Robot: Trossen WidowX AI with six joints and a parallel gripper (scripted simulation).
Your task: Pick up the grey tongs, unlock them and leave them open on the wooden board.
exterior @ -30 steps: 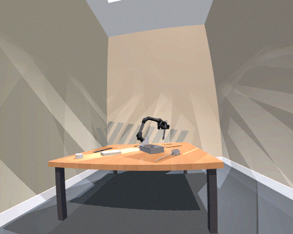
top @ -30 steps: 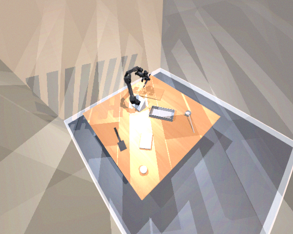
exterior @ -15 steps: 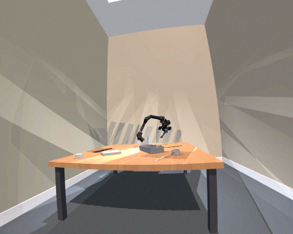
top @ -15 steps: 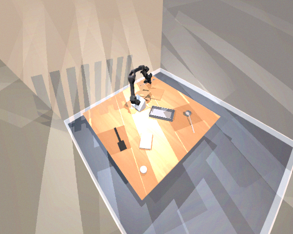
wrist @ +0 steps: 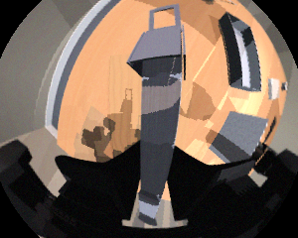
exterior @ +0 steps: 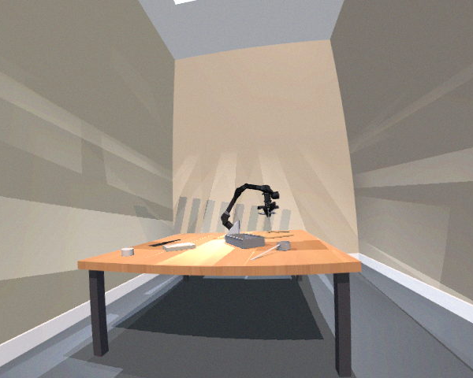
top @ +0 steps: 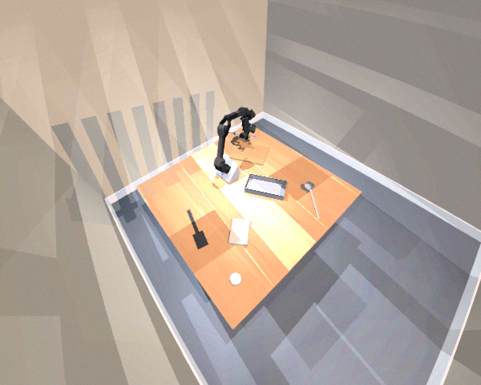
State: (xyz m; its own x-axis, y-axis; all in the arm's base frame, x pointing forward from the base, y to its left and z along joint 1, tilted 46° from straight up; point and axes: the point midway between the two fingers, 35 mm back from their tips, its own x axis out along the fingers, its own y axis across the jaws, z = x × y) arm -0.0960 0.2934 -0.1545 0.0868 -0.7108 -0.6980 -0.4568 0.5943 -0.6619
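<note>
Now: gripper tip 150 mm above the wooden board. The rest, counted from my gripper tip: white block 590 mm to the right, 550 mm ahead, 140 mm below; black spatula 800 mm to the right, 330 mm ahead, 150 mm below; grey roasting tin 410 mm ahead, 190 mm to the right, 130 mm below.
</note>
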